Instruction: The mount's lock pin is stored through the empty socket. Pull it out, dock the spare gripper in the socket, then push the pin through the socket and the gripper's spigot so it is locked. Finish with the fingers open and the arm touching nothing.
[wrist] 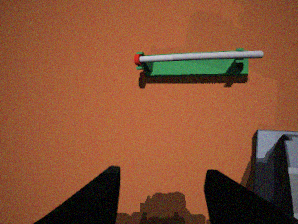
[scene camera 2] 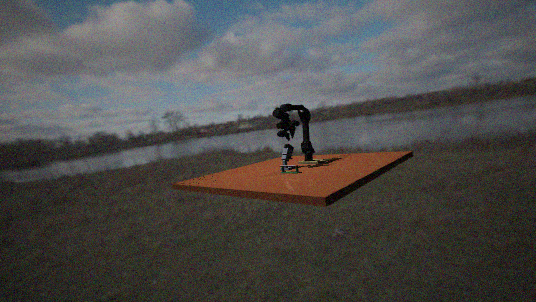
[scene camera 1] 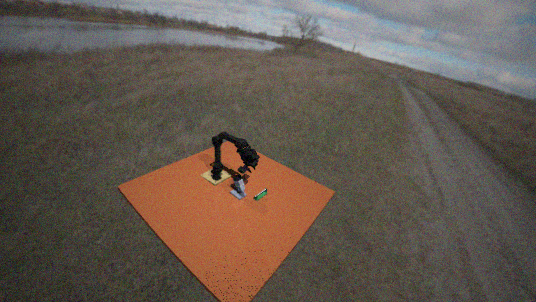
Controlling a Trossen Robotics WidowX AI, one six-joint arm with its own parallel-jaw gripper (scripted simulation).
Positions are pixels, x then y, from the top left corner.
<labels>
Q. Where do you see a green cradle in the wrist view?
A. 213,67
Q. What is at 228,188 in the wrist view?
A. My gripper.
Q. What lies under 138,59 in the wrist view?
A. A lock pin.
</labels>
